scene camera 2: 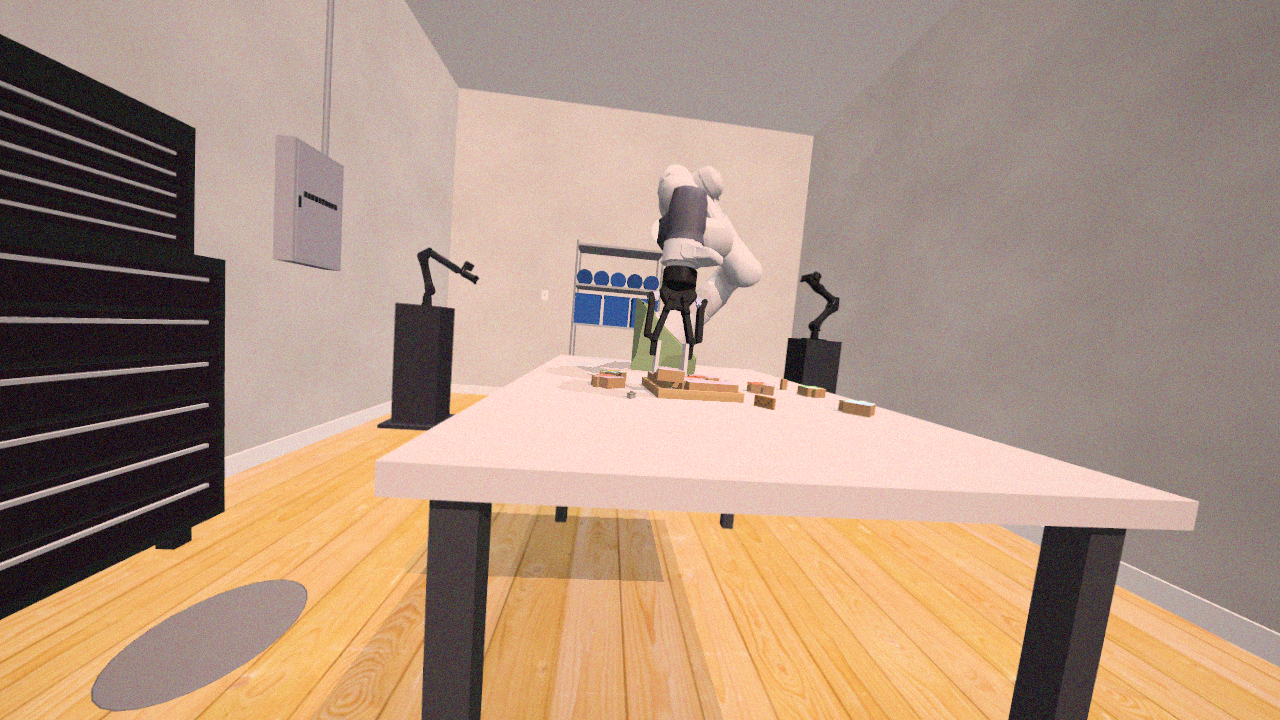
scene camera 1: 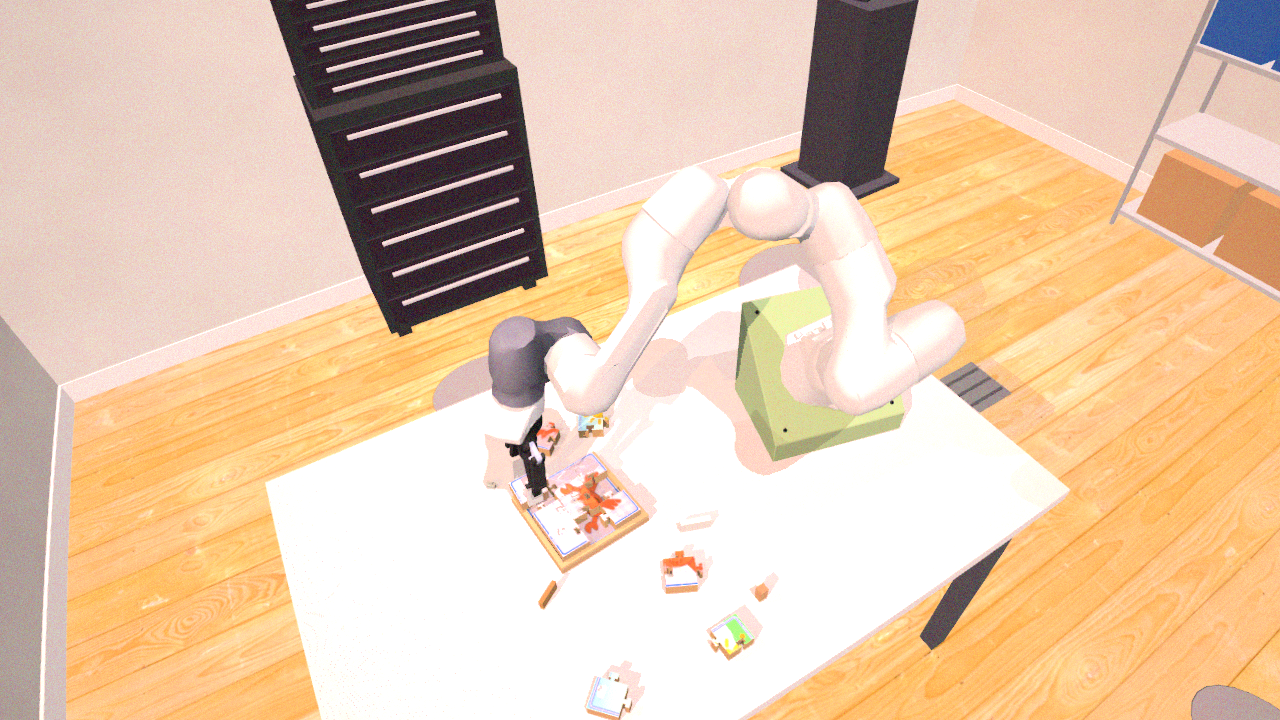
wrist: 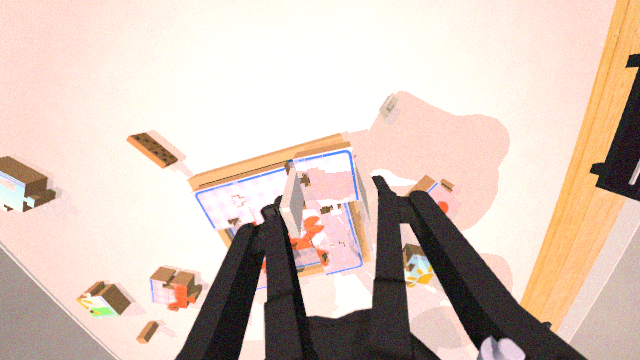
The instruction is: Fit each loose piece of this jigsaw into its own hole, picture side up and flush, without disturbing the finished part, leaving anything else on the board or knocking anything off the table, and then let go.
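Note:
My gripper [scene camera 1: 535,493] [scene camera 2: 670,360] [wrist: 327,174] is shut on a pale checked corner piece with a blue border line [scene camera 2: 670,375] [wrist: 332,186]. The piece is picture side up at a corner of the wooden jigsaw board [scene camera 1: 608,545] [scene camera 2: 707,395] [wrist: 250,163] and stands higher than the pieces beside it; its underside is hidden. The finished part shows a red crab on pale check. A loose red and white piece [scene camera 1: 682,574] [scene camera 2: 760,388] [wrist: 161,292] lies on the table. Another loose piece with red [scene camera 1: 546,438] [scene camera 2: 608,381] [wrist: 450,197] lies beyond the board, partly behind a finger.
Other pieces are green-yellow [scene camera 1: 733,634] [wrist: 102,304], light blue [scene camera 1: 608,696] [scene camera 2: 856,408] [wrist: 14,189] and blue-yellow [scene camera 1: 590,424] [wrist: 418,267]. A flat brown block [scene camera 1: 547,594] [scene camera 2: 764,402] [wrist: 152,149], a small brown block [scene camera 1: 760,591] [wrist: 148,332] and a small grey part [scene camera 2: 631,394] [wrist: 389,105] lie near.

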